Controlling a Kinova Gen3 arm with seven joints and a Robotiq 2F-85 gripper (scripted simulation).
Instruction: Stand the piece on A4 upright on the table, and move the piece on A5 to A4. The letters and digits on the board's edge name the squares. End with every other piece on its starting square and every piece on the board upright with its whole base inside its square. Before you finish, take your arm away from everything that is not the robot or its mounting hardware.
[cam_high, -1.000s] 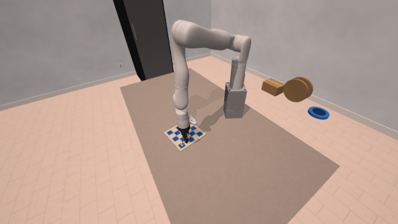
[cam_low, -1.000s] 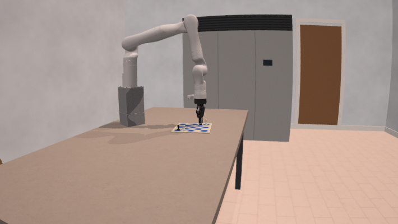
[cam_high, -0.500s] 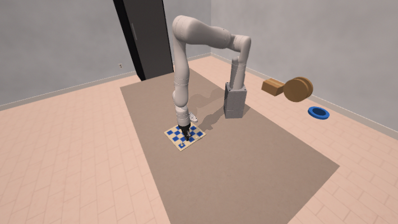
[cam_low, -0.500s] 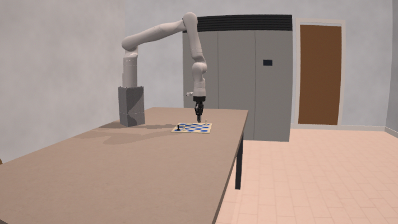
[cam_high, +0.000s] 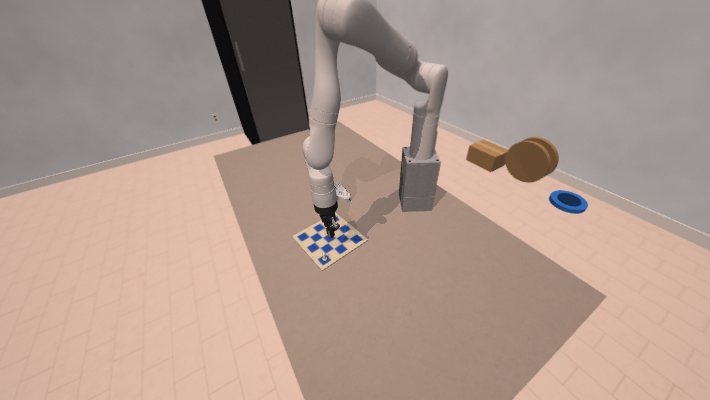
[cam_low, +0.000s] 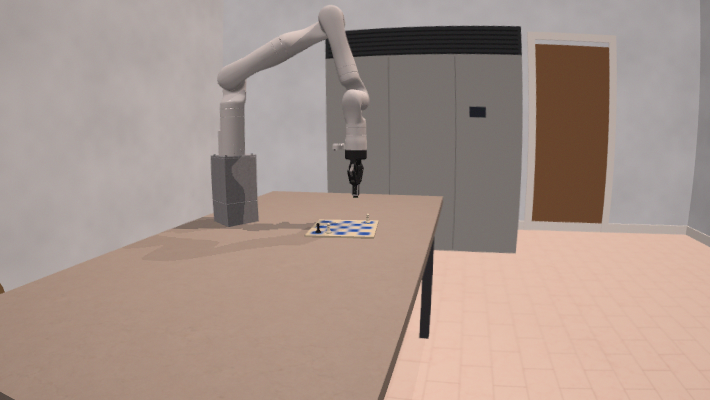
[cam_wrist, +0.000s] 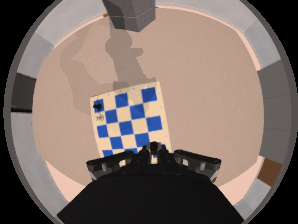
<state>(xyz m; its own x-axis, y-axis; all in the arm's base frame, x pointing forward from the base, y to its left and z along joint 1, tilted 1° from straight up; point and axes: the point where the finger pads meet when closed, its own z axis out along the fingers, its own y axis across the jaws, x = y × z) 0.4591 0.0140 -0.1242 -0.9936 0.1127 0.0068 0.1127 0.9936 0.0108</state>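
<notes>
My gripper is now 120 mm above the cream chessboard, 70 mm to the left of it and 30 mm past it.
</notes>
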